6 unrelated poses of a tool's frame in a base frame.
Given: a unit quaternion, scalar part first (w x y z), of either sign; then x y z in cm.
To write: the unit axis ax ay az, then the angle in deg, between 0 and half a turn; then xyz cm. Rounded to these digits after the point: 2 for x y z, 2 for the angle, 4 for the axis.
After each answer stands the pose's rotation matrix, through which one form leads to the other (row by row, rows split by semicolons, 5 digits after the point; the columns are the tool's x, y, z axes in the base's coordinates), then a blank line. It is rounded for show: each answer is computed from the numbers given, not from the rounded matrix.
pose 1, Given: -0.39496 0.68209 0.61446 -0.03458 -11.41 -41.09 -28.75
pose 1, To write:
-0.7425 -0.6688 0.0376 133.47 -11.41 -41.09 -28.75
0.24248 0.81092 -0.53255; 0.86555 0.06711 0.49630; 0.43820 -0.58129 -0.68562

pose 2, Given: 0.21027 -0.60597 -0.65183 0.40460 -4.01 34.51 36.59
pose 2, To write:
-0.6198 -0.6667 0.4139 155.72 -4.01 34.51 36.59
-0.17717 0.61983 -0.76447; 0.96013 -0.06181 -0.27263; -0.21623 -0.78230 -0.58417

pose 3, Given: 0.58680 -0.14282 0.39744 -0.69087 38.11 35.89 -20.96
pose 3, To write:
-0.1764 0.4908 -0.8532 108.14 38.11 35.89 -20.96
-0.27053 0.69729 0.66378; -0.92434 0.00459 -0.38155; -0.26910 -0.71678 0.64328

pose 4, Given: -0.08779 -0.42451 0.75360 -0.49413 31.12 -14.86 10.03
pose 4, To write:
0.4262 -0.7565 0.4960 169.93 31.12 -14.86 10.03
-0.62417 -0.72659 0.28721; -0.55307 0.15125 -0.81929; 0.55185 -0.67022 -0.49625

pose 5, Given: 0.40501 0.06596 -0.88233 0.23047 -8.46 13.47 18.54
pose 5, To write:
0.0721 -0.9650 0.2521 132.22 -8.46 13.47 18.54
-0.66323 -0.30308 -0.68430; 0.07029 0.88507 -0.46013; 0.74510 -0.35327 -0.56570

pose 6, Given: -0.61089 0.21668 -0.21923 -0.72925 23.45 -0.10 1.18
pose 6, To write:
-0.2737 0.2769 0.9211 104.69 23.45 -0.10 1.18
-0.15973 -0.98598 -0.04818; 0.79597 -0.15751 0.58448; -0.58388 0.05501 0.80998

